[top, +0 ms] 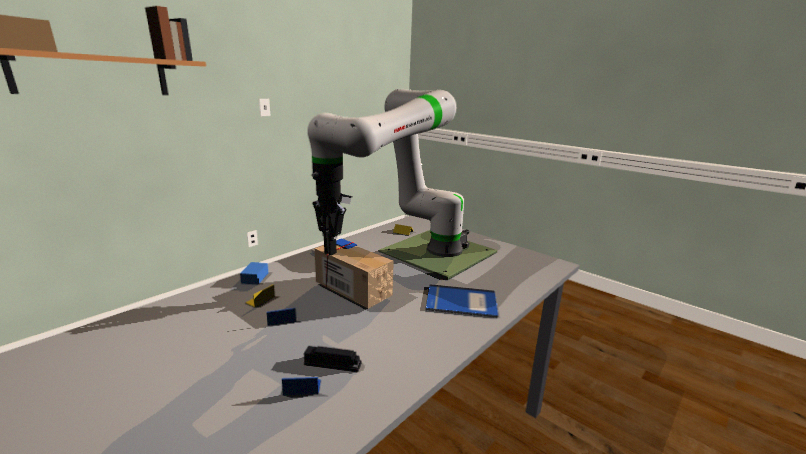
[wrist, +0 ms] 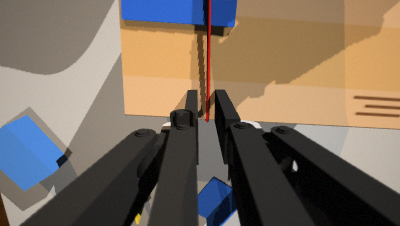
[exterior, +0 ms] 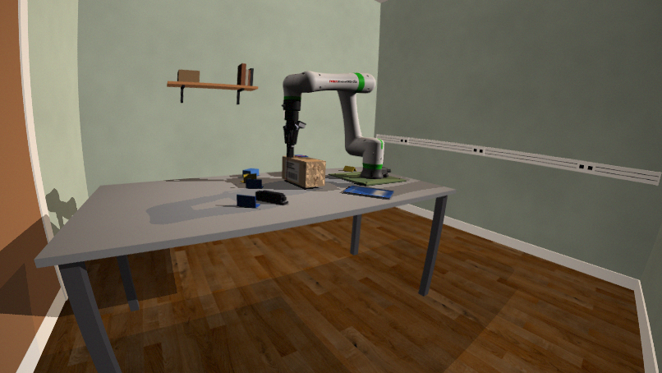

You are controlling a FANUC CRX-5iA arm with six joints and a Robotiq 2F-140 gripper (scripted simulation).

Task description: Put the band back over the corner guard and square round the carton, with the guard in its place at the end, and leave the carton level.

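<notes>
The brown carton is 50 mm behind my hand, 60 mm to the left of it and 100 mm below it.
</notes>
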